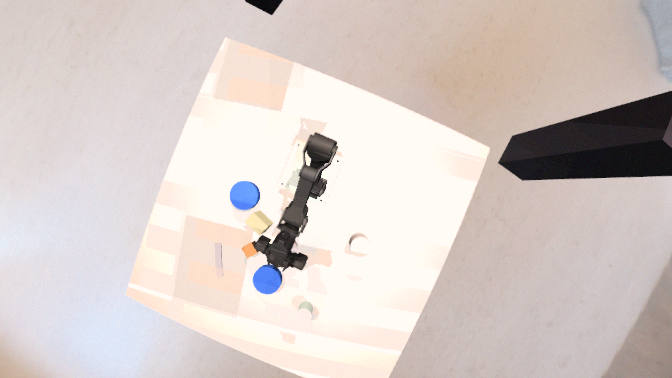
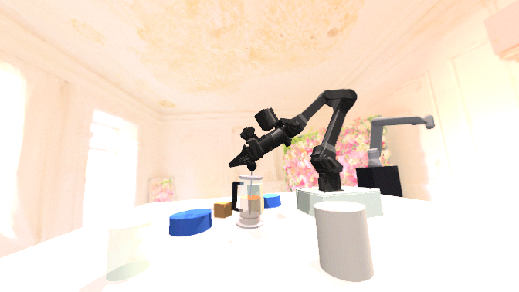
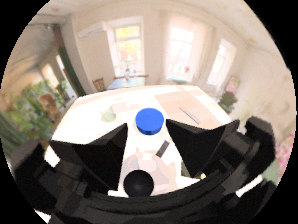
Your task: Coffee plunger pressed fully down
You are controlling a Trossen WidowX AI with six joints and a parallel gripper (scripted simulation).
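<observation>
My gripper tip is 50 mm past the glass coffee press, 10 mm to the left of it and 90 mm above it. Round my gripper tip: orange block (50 mm ahead, 130 mm to the right, 160 mm below); white cylinder (220 mm behind, 240 mm to the left, 140 mm below); pale yellow block (80 mm behind, 160 mm to the right, 130 mm below).
</observation>
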